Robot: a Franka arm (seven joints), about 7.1 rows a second.
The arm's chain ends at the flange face. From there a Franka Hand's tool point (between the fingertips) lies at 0.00 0.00 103.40 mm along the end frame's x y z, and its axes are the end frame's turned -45 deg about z.
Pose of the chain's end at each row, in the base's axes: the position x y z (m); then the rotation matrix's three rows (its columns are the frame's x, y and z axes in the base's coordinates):
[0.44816, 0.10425, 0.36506], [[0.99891, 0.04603, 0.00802], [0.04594, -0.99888, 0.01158], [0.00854, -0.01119, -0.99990]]
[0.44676, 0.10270, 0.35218], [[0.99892, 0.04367, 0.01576], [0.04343, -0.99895, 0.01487], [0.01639, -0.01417, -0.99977]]
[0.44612, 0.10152, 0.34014], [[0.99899, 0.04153, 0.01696], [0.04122, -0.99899, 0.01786], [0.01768, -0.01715, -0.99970]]
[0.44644, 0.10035, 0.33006], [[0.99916, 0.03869, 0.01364], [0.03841, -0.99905, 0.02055], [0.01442, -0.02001, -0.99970]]
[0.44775, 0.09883, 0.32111], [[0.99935, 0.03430, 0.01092], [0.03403, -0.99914, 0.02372], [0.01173, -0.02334, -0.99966]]
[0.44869, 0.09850, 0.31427], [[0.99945, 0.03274, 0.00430], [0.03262, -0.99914, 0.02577], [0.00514, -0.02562, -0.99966]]
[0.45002, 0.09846, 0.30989], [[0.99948, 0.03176, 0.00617], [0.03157, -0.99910, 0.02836], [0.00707, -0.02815, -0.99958]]
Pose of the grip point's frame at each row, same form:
[0.44899, 0.10545, 0.26167], [[0.67379, 0.73888, 0.00802], [0.73880, -0.67383, 0.01158], [0.01395, -0.00187, -0.99990]]
[0.44839, 0.10424, 0.24880], [[0.67546, 0.73722, 0.01576], [0.73707, -0.67565, 0.01487], [0.02161, 0.00157, -0.99977]]
[0.44787, 0.10337, 0.23677], [[0.67703, 0.73576, 0.01696], [0.73554, -0.67725, 0.01786], [0.02463, 0.00037, -0.99970]]
[0.44785, 0.10247, 0.22669], [[0.67915, 0.73387, 0.01364], [0.73360, -0.67928, 0.02055], [0.02435, -0.00395, -0.99970]]
[0.44888, 0.10128, 0.21775], [[0.68239, 0.73090, 0.01092], [0.73056, -0.68244, 0.02372], [0.02480, -0.00821, -0.99966]]
[0.44913, 0.10116, 0.21091], [[0.68357, 0.72987, 0.00430], [0.72956, -0.68343, 0.02577], [0.02175, -0.01448, -0.99966]]
[0.45066, 0.10139, 0.20653], [[0.68428, 0.72920, 0.00617], [0.72879, -0.68415, 0.02836], [0.02490, -0.01491, -0.99958]]

